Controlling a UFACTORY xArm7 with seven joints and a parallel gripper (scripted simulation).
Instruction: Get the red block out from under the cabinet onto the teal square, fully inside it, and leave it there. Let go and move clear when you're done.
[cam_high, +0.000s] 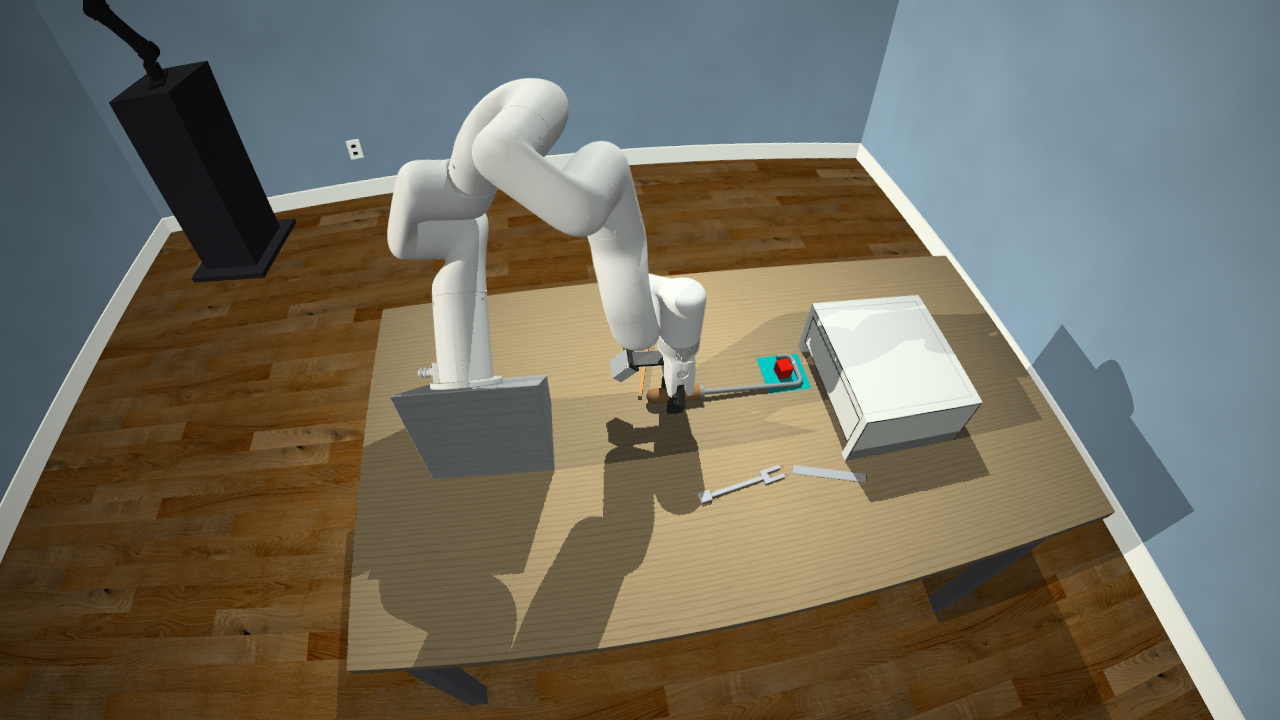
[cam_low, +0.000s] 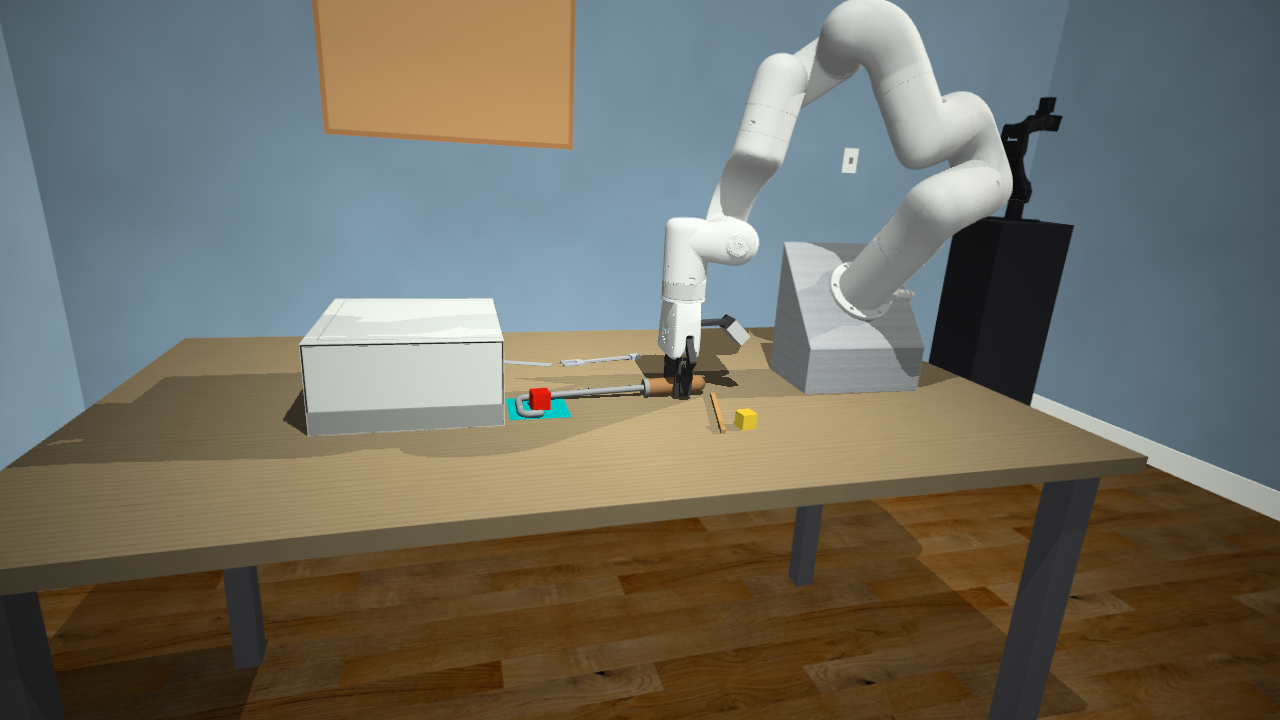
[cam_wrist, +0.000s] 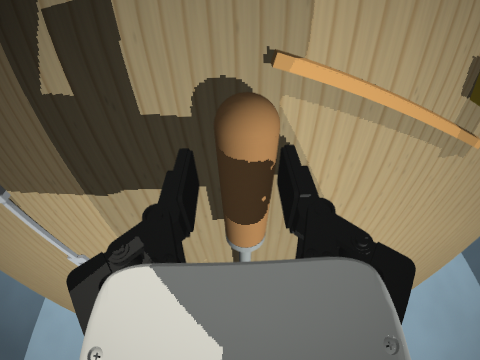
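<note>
Now: the thin wooden stick 50 mm behind my hand, 100 mm to the left of it and 20 mm below it. From my hand the other things lie so: yellow cube: 80 mm behind, 160 mm to the left, 10 mm below; grey forked tool: 120 mm ahead, 200 mm to the right, 20 mm below; hooked tool with wooden handle: 120 mm ahead, 60 mm to the left, 10 mm below.
</note>
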